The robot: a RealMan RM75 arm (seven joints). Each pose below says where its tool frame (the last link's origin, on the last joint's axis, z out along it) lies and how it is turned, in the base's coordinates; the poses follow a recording.
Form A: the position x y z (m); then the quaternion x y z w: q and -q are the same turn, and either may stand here.
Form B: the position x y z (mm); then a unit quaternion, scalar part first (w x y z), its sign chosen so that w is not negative. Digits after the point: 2 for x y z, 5 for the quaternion.
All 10 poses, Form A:
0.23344 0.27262 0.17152 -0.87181 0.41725 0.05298 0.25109
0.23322 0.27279 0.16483 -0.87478 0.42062 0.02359 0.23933
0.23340 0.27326 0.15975 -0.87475 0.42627 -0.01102 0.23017
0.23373 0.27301 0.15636 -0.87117 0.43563 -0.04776 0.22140
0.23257 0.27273 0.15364 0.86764 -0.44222 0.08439 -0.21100
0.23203 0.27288 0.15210 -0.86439 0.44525 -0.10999 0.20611
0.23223 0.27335 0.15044 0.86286 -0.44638 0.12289 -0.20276
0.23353 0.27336 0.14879 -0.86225 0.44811 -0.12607 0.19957
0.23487 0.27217 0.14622 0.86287 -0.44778 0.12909 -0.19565
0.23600 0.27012 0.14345 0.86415 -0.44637 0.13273 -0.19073
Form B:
233.44 272.62 171.52 0.25109 -0.87181 0.41725 0.05298
233.22 272.79 164.83 0.23933 -0.87478 0.42062 0.02359
233.40 273.26 159.75 0.23017 -0.87475 0.42627 -0.01102
233.73 273.01 156.36 0.22140 -0.87117 0.43563 -0.04776
232.57 272.73 153.64 0.21100 -0.86764 0.44222 -0.08439
232.03 272.88 152.10 0.20611 -0.86439 0.44525 -0.10999
232.23 273.35 150.44 0.20276 -0.86286 0.44638 -0.12289
233.53 273.36 148.79 0.19957 -0.86225 0.44811 -0.12607
234.87 272.17 146.22 0.19565 -0.86287 0.44778 -0.12909
236.00 270.12 143.45 0.19073 -0.86415 0.44637 -0.13273

